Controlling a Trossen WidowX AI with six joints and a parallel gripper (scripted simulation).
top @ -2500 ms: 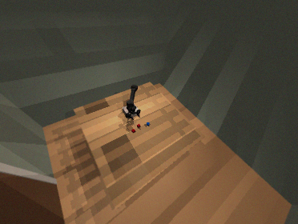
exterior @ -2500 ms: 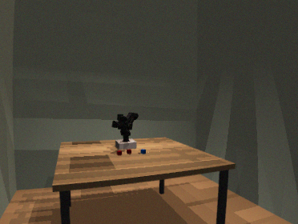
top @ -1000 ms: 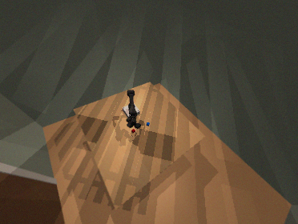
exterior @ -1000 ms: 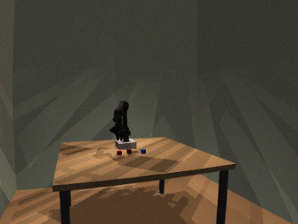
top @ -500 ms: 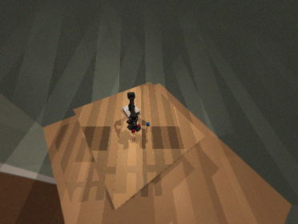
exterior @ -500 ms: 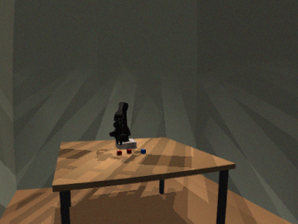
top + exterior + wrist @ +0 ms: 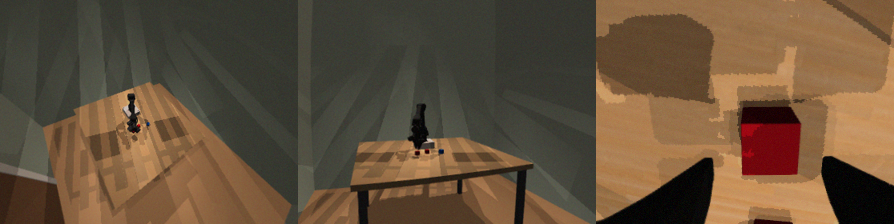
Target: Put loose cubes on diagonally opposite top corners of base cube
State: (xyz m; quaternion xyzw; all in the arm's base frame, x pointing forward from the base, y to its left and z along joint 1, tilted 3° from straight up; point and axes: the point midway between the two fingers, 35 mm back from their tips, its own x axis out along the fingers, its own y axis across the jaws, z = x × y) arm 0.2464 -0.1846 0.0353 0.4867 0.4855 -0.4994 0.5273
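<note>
Right now my gripper tip is 210 mm to the right of the blue base cube, 50 mm short of it and 30 mm above it.
</note>
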